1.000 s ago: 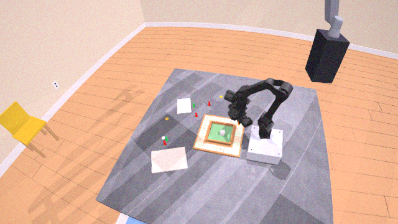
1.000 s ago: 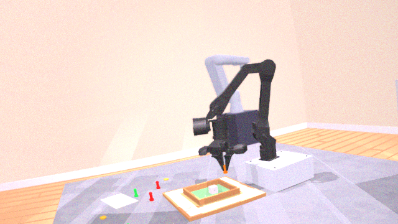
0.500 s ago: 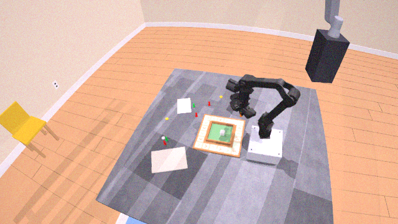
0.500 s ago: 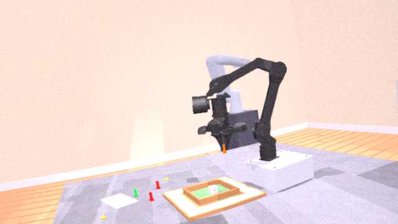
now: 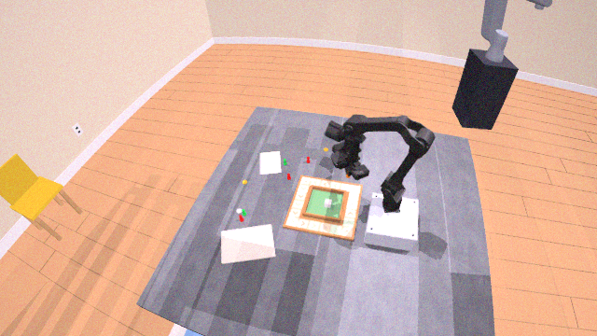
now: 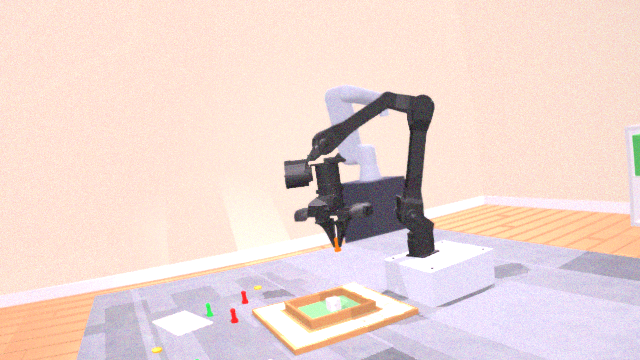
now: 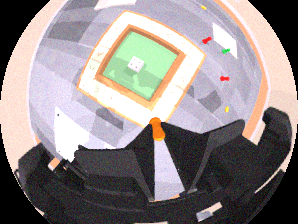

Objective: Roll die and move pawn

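Now: the white die 11 cm below my gripper tip, 8 cm ahead of it and 7 cm to the left of it. From my gripper tip the other things lie so: green dice tray 13 cm below, 9 cm ahead, 6 cm to the left; then orange pawn 1 cm above.
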